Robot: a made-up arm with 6 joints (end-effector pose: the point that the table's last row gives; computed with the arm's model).
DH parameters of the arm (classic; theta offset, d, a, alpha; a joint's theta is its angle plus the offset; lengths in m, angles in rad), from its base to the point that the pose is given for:
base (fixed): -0.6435 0 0.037 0
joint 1: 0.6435 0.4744 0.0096 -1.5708
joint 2: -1.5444 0 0.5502 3.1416
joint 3: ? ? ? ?
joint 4: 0 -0.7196 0.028 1.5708
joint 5: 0 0.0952 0.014 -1.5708
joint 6: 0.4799 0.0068 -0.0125 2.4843
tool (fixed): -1.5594 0.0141 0 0
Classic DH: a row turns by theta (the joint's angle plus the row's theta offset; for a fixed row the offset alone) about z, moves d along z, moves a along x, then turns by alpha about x.
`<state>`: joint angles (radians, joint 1 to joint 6).
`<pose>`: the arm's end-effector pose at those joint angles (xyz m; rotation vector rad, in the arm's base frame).
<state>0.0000 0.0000 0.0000 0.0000 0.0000 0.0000</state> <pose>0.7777 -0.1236 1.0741 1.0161 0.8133 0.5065</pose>
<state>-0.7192 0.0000 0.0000 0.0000 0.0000 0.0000</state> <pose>0.5256 -0.5913 1.0741 1.2222 0.3988 -0.1100</pose>
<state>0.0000 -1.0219 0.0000 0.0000 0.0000 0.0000</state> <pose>-0.0871 -0.1236 1.4173 0.6190 -0.1010 0.9099</pose>
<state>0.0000 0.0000 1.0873 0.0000 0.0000 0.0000</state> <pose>0.3463 -0.1236 1.6885 0.5894 -0.1597 0.9303</pose>
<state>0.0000 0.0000 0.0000 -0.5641 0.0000 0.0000</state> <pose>0.7777 -0.1254 1.0106 1.5323 0.6816 0.7591</pose>
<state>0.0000 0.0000 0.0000 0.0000 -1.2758 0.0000</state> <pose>0.7812 -0.1236 1.0650 1.3065 1.9215 -0.2316</pose>
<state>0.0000 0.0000 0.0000 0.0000 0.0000 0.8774</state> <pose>0.7777 -0.1242 1.0870 0.2036 0.9089 0.1081</pose>
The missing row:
joint 3: 0.0264 -0.0072 0.0148 -1.5708
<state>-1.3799 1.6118 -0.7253 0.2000 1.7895 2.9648</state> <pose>-0.0158 -0.1509 -0.1042 -0.9951 2.0076 -1.0067</pose>
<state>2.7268 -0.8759 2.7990 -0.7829 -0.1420 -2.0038</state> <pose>1.0098 -0.3725 0.4875 1.0329 1.0531 -0.2407</pose>
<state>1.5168 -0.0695 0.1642 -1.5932 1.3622 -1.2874</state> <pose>0.0905 0.6812 1.1152 -1.9194 0.3846 -0.8649</pose>
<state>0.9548 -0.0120 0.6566 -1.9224 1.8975 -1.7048</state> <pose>0.3863 0.4943 1.4082 -0.9416 1.6124 -0.7730</pose>
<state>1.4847 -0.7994 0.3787 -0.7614 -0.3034 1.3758</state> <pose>0.1267 -0.1067 1.5362 0.0857 0.0875 1.9789</pose>
